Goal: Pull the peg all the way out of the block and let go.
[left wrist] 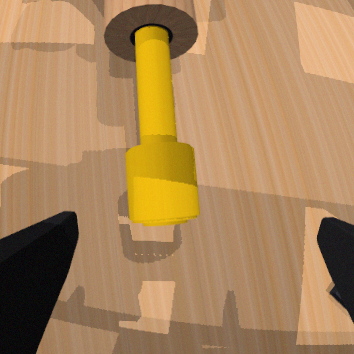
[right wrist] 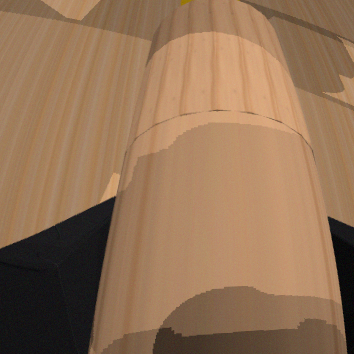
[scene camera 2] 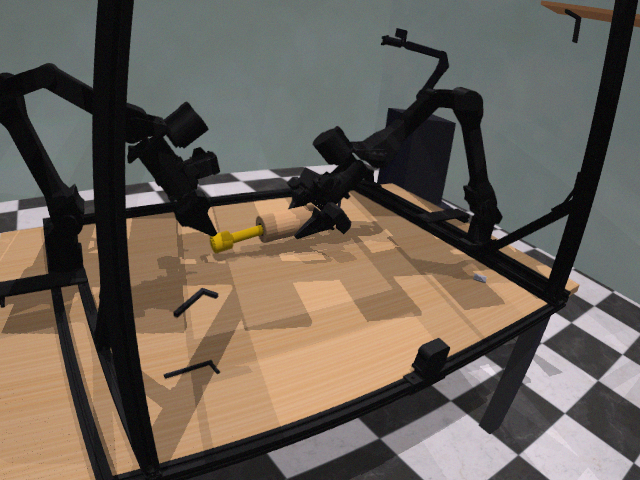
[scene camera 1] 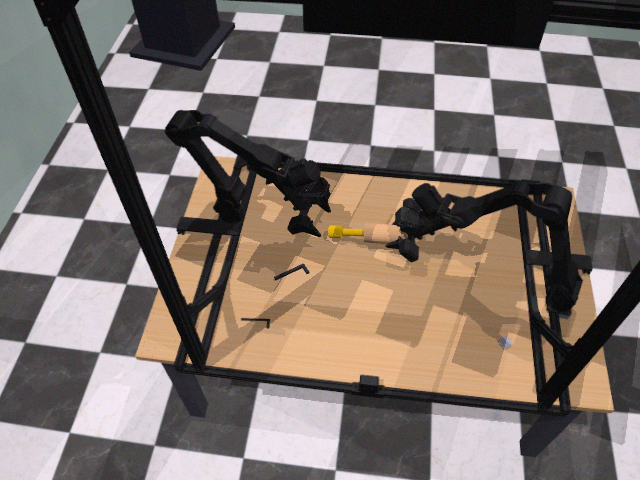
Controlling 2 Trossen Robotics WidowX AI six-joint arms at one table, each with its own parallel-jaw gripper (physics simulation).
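Frame: origin at the left arm's base, x ahead, y left, z up, level; metres.
Seen in the pictures: left gripper, between the fingertips: (left wrist: 202, 227) (scene camera 2: 210, 224) (scene camera 1: 325, 224); right gripper, between the fingertips: (right wrist: 207, 211) (scene camera 2: 288, 231) (scene camera 1: 387, 238); left arm's base, origin of its link: (scene camera 2: 65, 268) (scene camera 1: 231, 216); right arm's base, origin of its link: (scene camera 2: 478, 238) (scene camera 1: 558, 303).
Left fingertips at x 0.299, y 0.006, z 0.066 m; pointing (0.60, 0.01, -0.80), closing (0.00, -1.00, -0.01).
Note:
Offsets run from my left fingertips to a thing's middle. Level surfaces: height alone.
The yellow peg @[dx +0.069, dy +0.021, dz -0.038 m] (scene camera 1: 336, 231) (scene camera 2: 222, 241) (left wrist: 160, 170) has a wide head and a thinner shaft. The shaft's far end sits in the dark hole of the round wooden block @[dx +0.173, dy +0.033, dz -0.022 m] (scene camera 1: 379, 232) (scene camera 2: 281, 223) (left wrist: 185, 37) (right wrist: 215, 225); much of the shaft shows outside. My right gripper (scene camera 1: 392, 232) (scene camera 2: 294, 222) (right wrist: 207, 211) is shut on the block, one finger on each side, and holds it a little above the table. My left gripper (scene camera 1: 324, 222) (left wrist: 202, 227) is open and empty beside the peg's head. In the left wrist view its fingertips stand wide apart, one on each side of the head.
Two black L-shaped keys @[dx -0.055, dy -0.144, dz -0.081 m] (scene camera 1: 291, 271) @[dx -0.098, dy -0.318, dz -0.082 m] (scene camera 1: 256, 320) lie on the wooden table @[dz -0.085 m] (scene camera 1: 320, 356) (scene camera 2: 320, 392), at the picture's left. A small grey piece @[dx +0.552, dy -0.178, dz -0.083 m] (scene camera 1: 505, 342) (scene camera 2: 479, 277) lies at the right. Black frame bars edge the table, and posts rise at its front corners.

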